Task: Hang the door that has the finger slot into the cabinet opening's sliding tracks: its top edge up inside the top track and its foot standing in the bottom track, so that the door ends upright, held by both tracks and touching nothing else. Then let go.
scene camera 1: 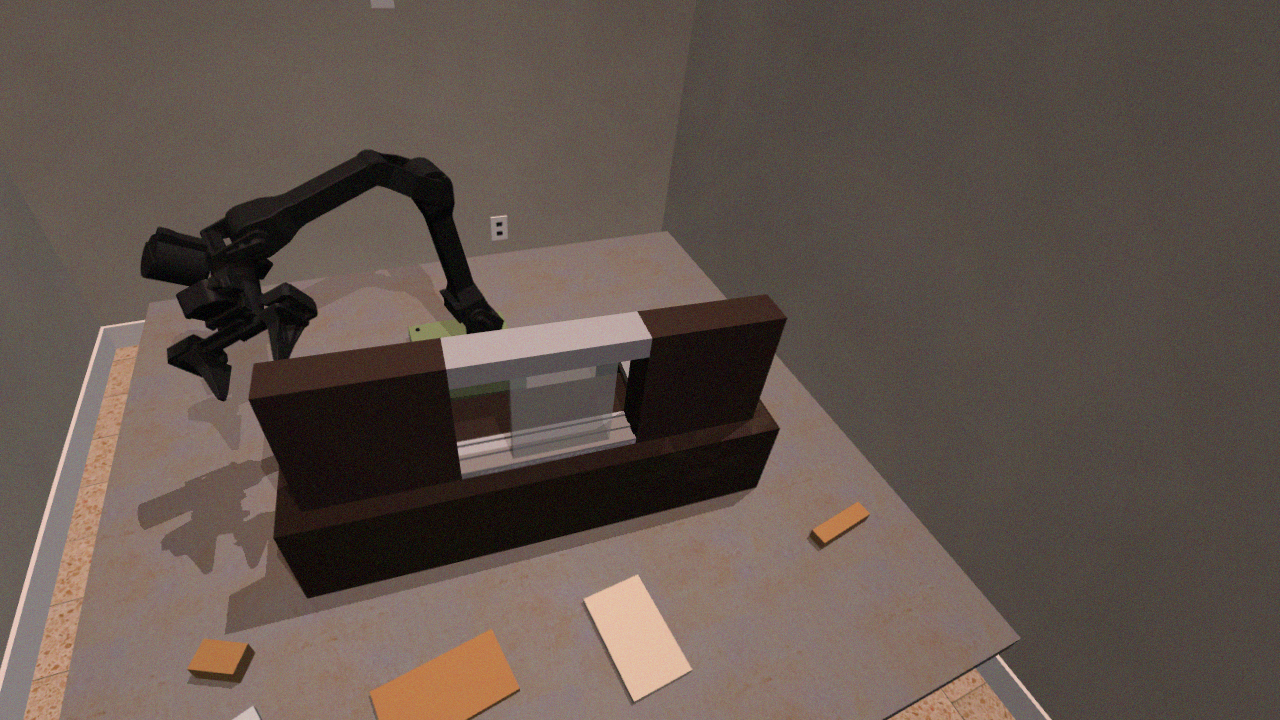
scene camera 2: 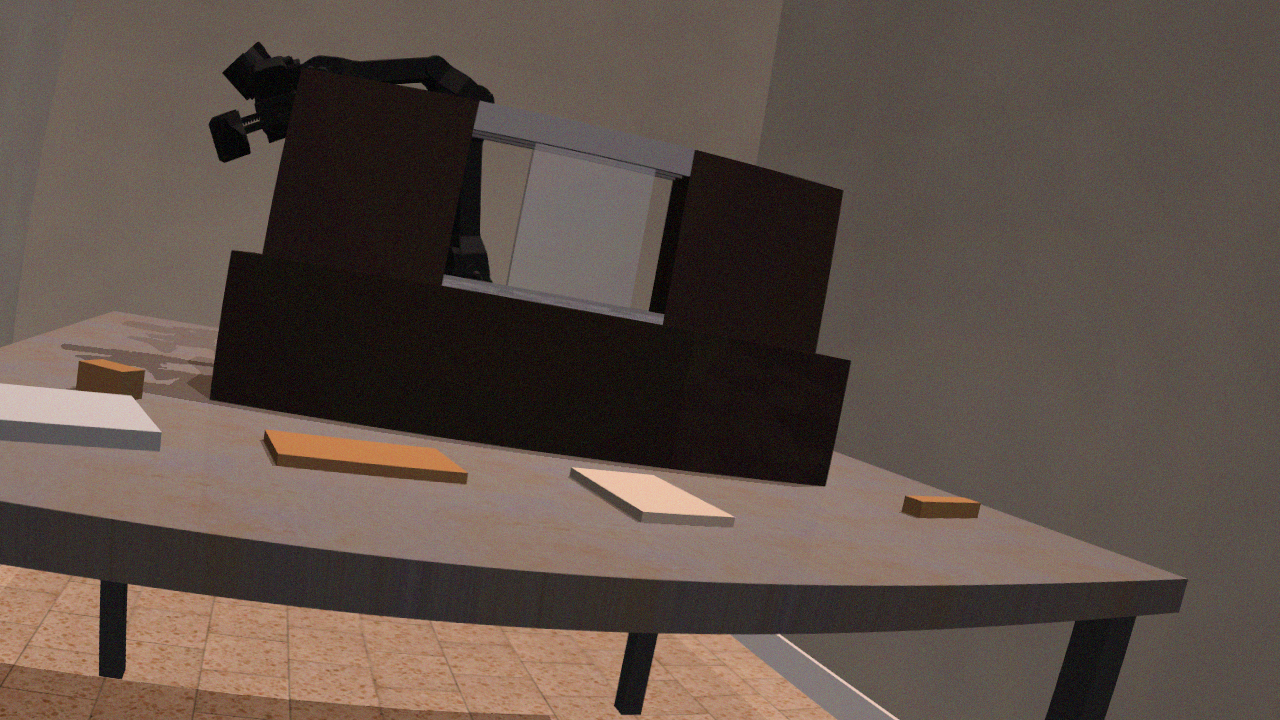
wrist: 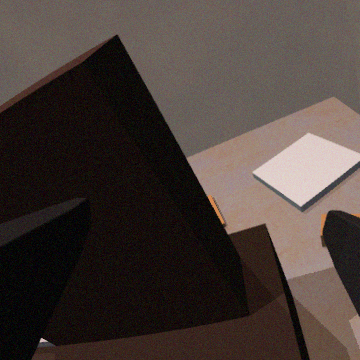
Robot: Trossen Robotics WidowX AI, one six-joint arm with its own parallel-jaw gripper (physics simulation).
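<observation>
The dark brown cabinet stands upright on the table. Its pale top track spans the opening above the grooved bottom track. A pale grey, see-through-looking panel stands upright in the opening. A white panel, an orange panel and a cream panel lie flat in front. I cannot make out a finger slot on any. My gripper is open and empty, raised beside the cabinet's left end.
A small orange block lies near the white panel. Another orange block lies to the right of the cabinet. A green plate lies at the arm's base behind the cabinet. The cabinet's left upper part fills much of the wrist view.
</observation>
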